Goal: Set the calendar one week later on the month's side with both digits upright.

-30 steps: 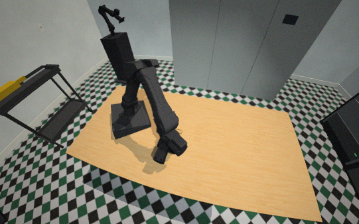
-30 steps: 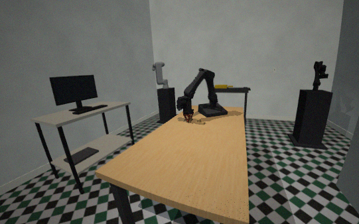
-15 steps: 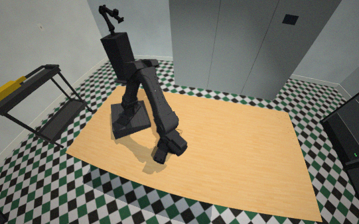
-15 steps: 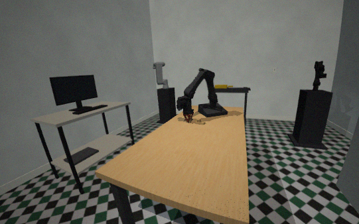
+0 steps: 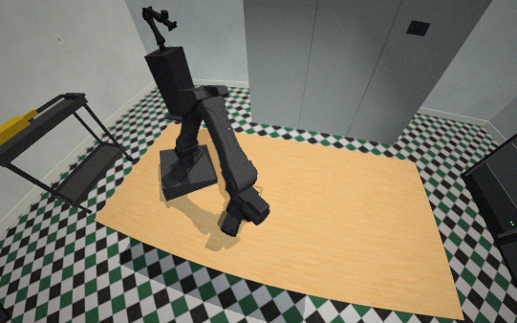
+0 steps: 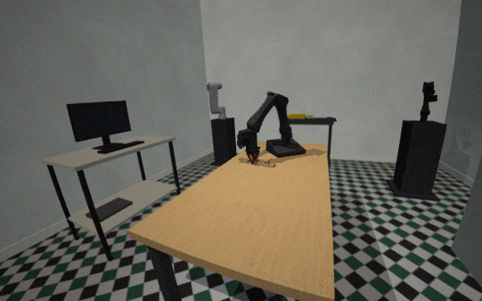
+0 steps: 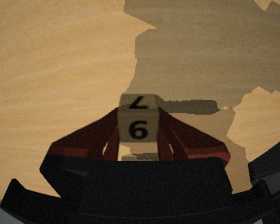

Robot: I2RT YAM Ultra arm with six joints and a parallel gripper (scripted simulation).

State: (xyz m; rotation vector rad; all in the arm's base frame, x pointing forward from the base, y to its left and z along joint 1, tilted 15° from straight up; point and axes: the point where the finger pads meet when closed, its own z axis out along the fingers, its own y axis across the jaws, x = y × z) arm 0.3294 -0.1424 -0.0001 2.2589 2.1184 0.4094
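My hand is right at the wooden cube. Round my hand: wooden tray (110 mm to the left, 10 mm below).
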